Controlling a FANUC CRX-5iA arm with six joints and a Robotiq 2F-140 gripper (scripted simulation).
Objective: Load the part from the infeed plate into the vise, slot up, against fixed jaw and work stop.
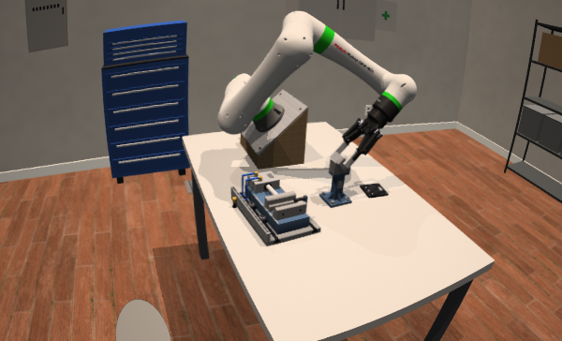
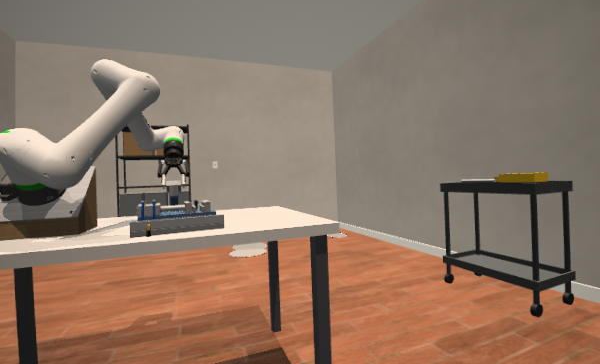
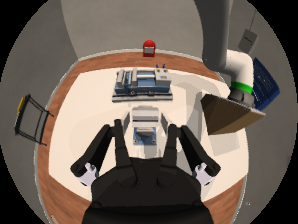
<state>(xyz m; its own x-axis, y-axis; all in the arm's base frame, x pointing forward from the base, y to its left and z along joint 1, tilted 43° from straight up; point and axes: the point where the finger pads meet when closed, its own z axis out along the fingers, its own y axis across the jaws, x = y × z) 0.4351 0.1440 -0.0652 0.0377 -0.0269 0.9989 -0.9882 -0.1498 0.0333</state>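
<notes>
The part is 1 cm to the right of my hand and 1 cm below it. Round my hand: dark infeed plate 17 cm below, 16 cm to the left, 2 cm behind.
</notes>
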